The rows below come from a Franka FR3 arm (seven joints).
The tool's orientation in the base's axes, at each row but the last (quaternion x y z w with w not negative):
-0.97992, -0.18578, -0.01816, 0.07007
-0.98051, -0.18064, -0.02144, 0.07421
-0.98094, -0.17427, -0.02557, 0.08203
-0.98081, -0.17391, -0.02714, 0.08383
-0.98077, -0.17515, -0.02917, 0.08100
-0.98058, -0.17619, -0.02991, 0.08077
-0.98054, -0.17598, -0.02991, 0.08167
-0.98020, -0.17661, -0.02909, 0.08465
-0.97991, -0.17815, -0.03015, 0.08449
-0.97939, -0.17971, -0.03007, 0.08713
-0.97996, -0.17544, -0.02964, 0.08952
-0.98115, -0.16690, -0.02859, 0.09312
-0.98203, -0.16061, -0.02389, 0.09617
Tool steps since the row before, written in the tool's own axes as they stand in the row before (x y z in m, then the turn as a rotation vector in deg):
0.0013, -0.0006, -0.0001, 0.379, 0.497, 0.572
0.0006, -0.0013, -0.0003, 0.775, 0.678, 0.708
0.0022, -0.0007, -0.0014, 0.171, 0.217, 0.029
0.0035, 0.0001, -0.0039, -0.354, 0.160, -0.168
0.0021, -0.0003, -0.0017, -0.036, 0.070, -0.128
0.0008, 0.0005, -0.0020, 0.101, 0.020, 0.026
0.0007, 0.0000, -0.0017, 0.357, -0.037, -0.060
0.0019, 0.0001, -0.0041, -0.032, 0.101, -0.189
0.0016, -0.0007, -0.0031, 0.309, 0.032, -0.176
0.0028, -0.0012, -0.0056, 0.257, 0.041, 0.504
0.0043, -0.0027, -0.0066, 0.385, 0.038, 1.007
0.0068, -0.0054, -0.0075, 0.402, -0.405, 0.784
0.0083, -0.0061, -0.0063, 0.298, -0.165, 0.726
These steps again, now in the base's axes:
0.0010, 0.0010, 0.0003, 0.540, -0.238, -0.608
0.0001, 0.0014, 0.0005, 0.977, -0.246, -0.740
0.0018, 0.0012, 0.0017, 0.236, -0.138, -0.048
0.0032, 0.0004, 0.0041, -0.281, -0.296, 0.111
0.0018, 0.0007, 0.0019, -0.013, -0.099, 0.113
0.0009, -0.0005, 0.0020, 0.102, 0.020, -0.020
0.0006, -0.0001, 0.0017, 0.320, 0.145, 0.096
0.0017, -0.0002, 0.0042, 0.000, -0.137, 0.167
0.0012, 0.0006, 0.0033, 0.295, 0.046, 0.196
0.0020, 0.0011, 0.0059, 0.268, 0.143, -0.479
0.0029, 0.0027, 0.0073, 0.401, 0.282, -0.961
0.0044, 0.0058, 0.0089, 0.264, 0.656, -0.664
0.0058, 0.0070, 0.0079, 0.241, 0.389, -0.659

